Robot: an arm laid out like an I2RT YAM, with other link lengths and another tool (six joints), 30 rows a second.
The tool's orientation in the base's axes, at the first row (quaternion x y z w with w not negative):
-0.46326 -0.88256 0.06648 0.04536
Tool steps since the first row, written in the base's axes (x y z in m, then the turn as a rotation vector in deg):
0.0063 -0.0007 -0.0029 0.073 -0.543 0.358
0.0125 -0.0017 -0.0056 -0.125 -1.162 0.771
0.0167 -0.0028 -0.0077 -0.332 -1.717 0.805
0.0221 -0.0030 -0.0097 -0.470 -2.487 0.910
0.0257 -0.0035 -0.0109 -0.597 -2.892 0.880
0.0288 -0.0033 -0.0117 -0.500 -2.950 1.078
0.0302 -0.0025 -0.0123 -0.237 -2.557 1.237
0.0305 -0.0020 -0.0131 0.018 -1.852 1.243
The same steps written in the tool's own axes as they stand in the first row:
-0.0042 0.0052 0.0020 -0.482 -0.303 -0.323
-0.0086 0.0101 0.0039 -0.872 -0.877 -0.656
-0.0119 0.0132 0.0054 -1.211 -1.363 -0.618
-0.0152 0.0178 0.0067 -1.766 -1.924 -0.644
-0.0176 0.0206 0.0074 -2.028 -2.250 -0.566
-0.0193 0.0234 0.0077 -2.127 -2.235 -0.771
-0.0194 0.0251 0.0081 -1.949 -1.826 -0.995
-0.0192 0.0257 0.0088 -1.513 -1.224 -1.090

